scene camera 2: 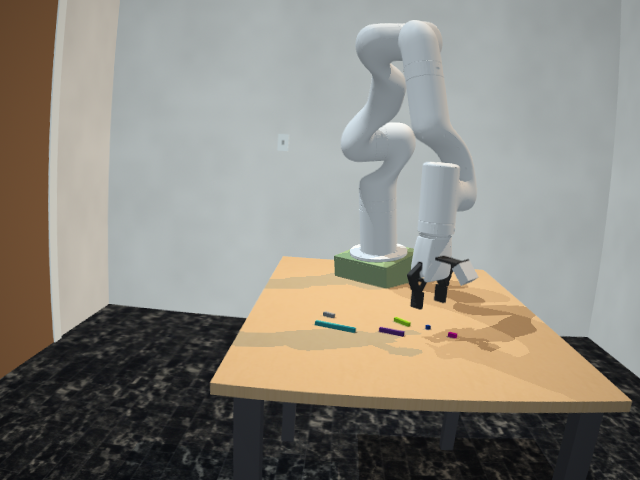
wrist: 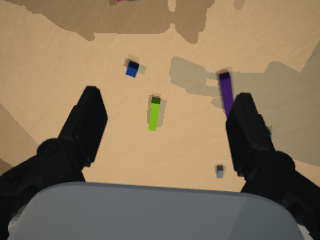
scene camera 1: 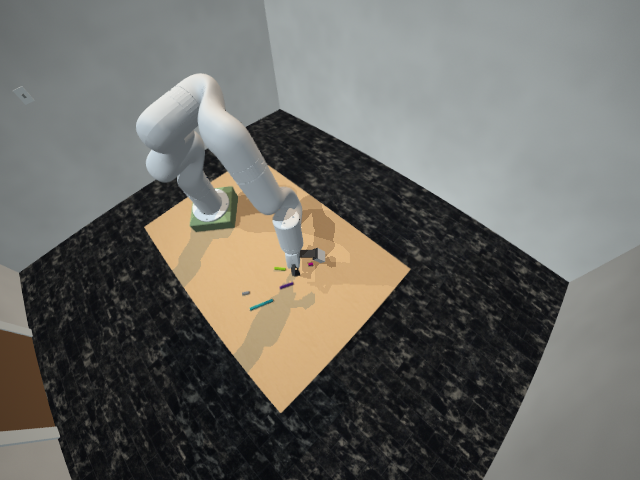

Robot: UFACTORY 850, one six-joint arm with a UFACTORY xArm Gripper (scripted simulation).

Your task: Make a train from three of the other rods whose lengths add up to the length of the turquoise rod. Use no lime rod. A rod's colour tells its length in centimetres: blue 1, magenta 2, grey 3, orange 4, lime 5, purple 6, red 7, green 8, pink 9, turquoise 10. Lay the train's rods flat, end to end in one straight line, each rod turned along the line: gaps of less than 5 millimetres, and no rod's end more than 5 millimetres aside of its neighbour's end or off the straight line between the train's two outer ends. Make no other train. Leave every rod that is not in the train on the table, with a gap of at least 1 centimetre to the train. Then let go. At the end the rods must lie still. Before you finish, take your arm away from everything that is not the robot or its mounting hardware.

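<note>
What I see is my gripper (scene camera 2: 428, 304), and the same gripper is visible to me at (wrist: 166, 105) too.
</note>
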